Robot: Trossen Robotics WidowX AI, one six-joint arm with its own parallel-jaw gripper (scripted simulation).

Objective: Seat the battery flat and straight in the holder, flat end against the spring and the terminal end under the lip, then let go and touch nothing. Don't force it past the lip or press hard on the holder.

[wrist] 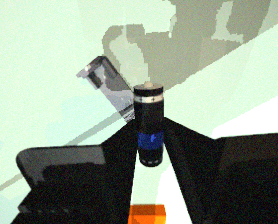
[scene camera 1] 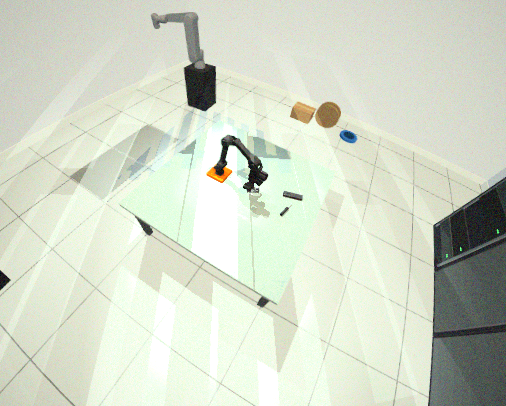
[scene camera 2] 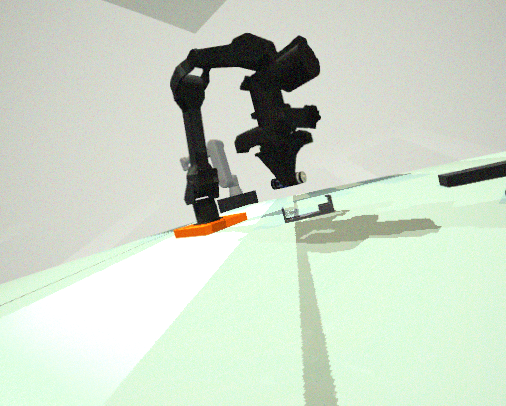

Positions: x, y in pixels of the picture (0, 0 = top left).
Scene:
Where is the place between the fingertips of the gripper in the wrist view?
At 148, 123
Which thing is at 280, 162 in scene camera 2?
The gripper.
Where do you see a battery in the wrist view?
148, 100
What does the gripper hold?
A battery.

